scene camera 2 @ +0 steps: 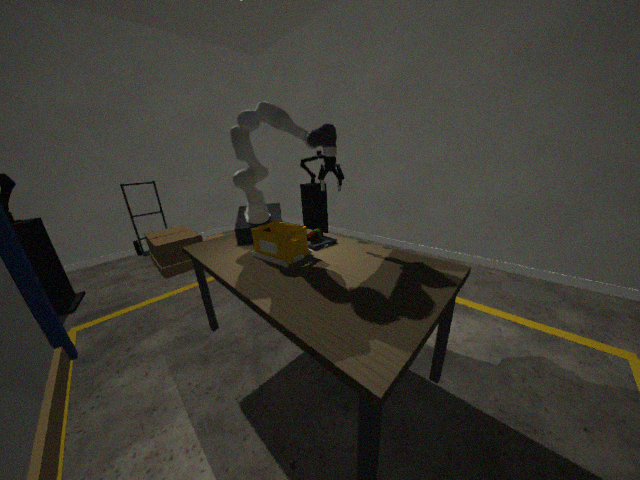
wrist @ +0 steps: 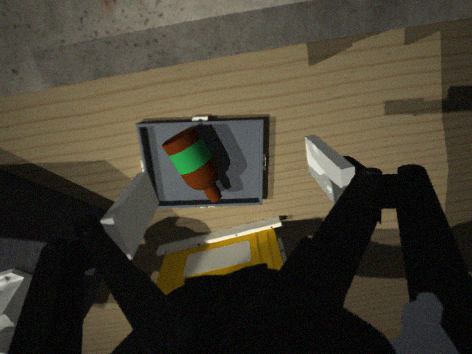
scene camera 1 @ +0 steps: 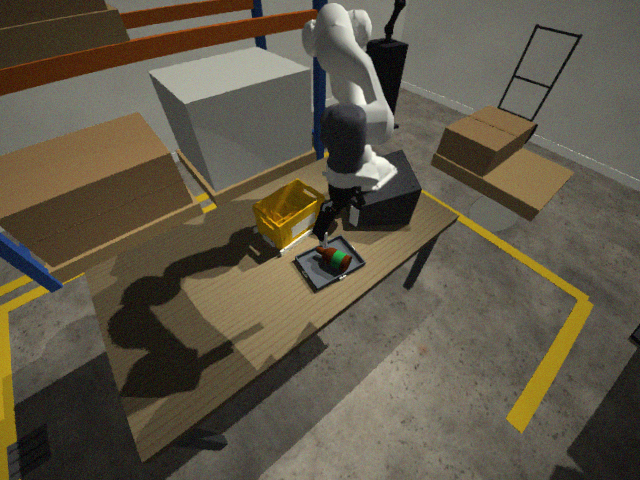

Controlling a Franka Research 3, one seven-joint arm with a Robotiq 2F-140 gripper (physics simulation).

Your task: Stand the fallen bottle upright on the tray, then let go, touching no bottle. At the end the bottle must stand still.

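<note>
A brown bottle [scene camera 1: 327, 254] [scene camera 2: 311, 236] [wrist: 201, 178] with a green band lies on its side in the grey tray [scene camera 1: 309, 268] [scene camera 2: 327, 242] [wrist: 250, 145]. Its neck points toward the yellow crate and its base toward the table's front edge. My gripper [scene camera 1: 339, 227] [scene camera 2: 331, 187] [wrist: 228, 171] is open and empty, pointing down high above the table. In the wrist view the bottle shows ahead of the fingers, nearer the left finger's side. The fingers touch neither the bottle nor the tray.
A yellow crate [scene camera 1: 297, 206] [scene camera 2: 279, 245] [wrist: 270, 250] stands close behind the tray, beside its neck-side rim. A black box [scene camera 1: 392, 201] under the arm's base stands at the table's right end in scene camera 1. The tray lies near the table's front edge.
</note>
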